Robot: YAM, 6 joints.
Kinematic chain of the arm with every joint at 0, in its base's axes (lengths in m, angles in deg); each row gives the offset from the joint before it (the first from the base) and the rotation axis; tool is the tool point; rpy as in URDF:
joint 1: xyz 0 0 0.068 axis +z
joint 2: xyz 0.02 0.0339 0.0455 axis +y
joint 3: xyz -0.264 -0.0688 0 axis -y
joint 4: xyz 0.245 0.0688 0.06 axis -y
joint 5: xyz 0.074 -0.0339 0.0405 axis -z
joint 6: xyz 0.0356 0 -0.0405 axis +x
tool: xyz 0 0 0 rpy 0 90 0
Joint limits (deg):
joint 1: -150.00..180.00
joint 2: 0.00..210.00
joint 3: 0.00..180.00
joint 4: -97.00..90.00
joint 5: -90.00..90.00
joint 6: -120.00..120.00
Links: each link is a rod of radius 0.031 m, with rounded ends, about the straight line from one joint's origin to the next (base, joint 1, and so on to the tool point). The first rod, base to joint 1, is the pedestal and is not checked.
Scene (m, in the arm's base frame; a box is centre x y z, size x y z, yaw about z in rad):
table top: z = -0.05
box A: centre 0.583 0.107 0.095 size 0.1 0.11 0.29 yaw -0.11
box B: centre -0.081 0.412 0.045 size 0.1 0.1 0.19 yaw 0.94
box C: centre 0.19 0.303 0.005 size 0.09 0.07 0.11 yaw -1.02
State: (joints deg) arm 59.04 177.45 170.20 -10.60 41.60 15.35
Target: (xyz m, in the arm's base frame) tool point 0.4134 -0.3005 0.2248
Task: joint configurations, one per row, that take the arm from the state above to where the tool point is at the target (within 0.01 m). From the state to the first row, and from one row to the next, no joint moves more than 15 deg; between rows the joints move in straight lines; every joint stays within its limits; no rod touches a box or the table.
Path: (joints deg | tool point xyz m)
1: 46.69 166.17 173.47 -17.63 31.08 24.30 | 0.4349 0.4346 0.2485
2: 34.34 154.89 176.73 -24.66 20.56 33.26 | 0.4788 0.3120 0.3671
3: 21.99 143.61 180.00 -31.69 10.04 42.21 | 0.4686 0.1825 0.4727
4: 8.26 142.17 167.20 -37.38 20.12 35.50 | 0.5263 0.0640 0.4105
5: -5.47 140.74 154.41 -43.06 30.20 28.78 | 0.5354 -0.0693 0.3454
6: -19.21 139.30 141.61 -48.75 40.27 22.07 | 0.4950 -0.1969 0.2822
7: -32.94 137.86 128.82 -54.43 50.35 15.35 | 0.4134 -0.3005 0.2249

